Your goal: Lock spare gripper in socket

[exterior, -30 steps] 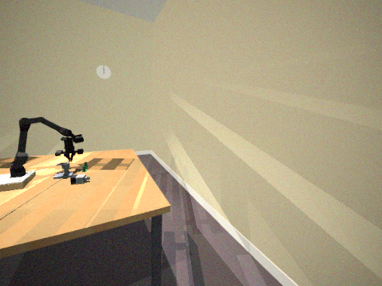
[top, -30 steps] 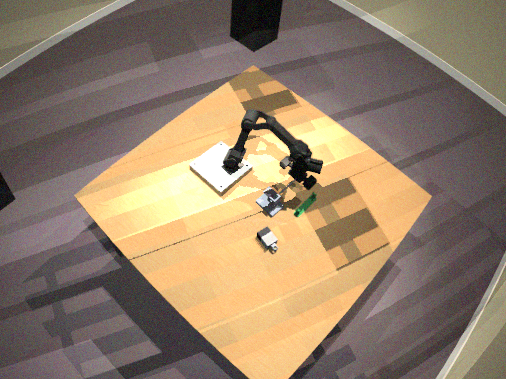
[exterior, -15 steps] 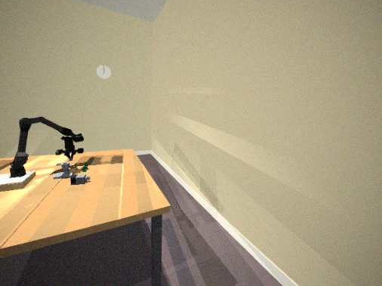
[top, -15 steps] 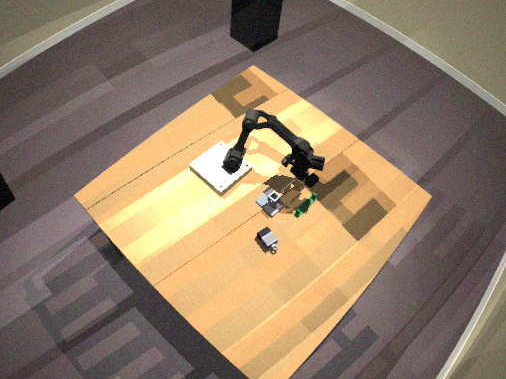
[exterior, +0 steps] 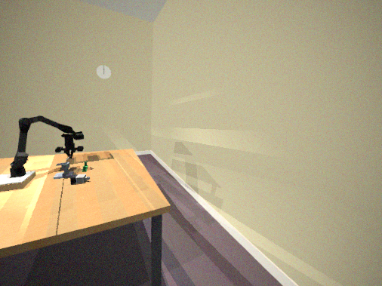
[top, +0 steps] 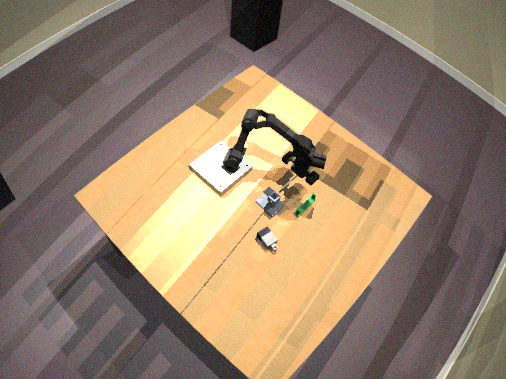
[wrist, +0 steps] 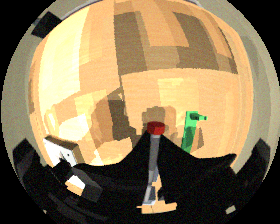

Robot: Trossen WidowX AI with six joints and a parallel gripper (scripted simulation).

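Now: gripper tip 11 cm short of the green strip, 5 cm to the left of it and 6 cm above it. The rest, counted from my gripper tip: spare gripper 12 cm ahead, 31 cm to the right, 6 cm below; grey mount 1 cm behind, 17 cm to the right, 3 cm below.
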